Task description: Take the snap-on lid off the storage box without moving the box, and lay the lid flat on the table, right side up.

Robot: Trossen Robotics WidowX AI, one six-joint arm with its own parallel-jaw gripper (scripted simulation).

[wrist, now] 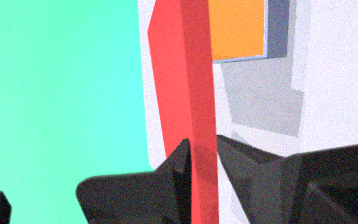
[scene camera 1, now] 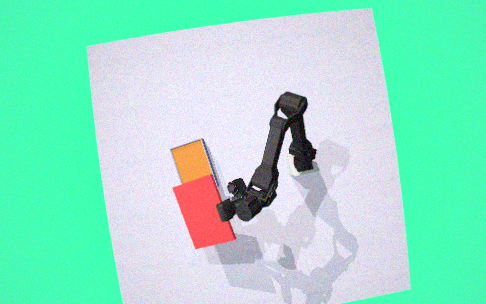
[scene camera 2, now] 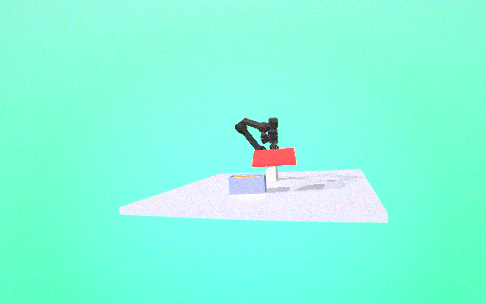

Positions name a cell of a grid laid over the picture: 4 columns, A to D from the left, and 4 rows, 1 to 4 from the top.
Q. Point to a lid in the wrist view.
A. C1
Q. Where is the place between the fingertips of my gripper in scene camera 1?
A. B3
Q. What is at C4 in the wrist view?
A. My gripper.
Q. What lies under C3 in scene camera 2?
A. A lid.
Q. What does my gripper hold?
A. A lid.
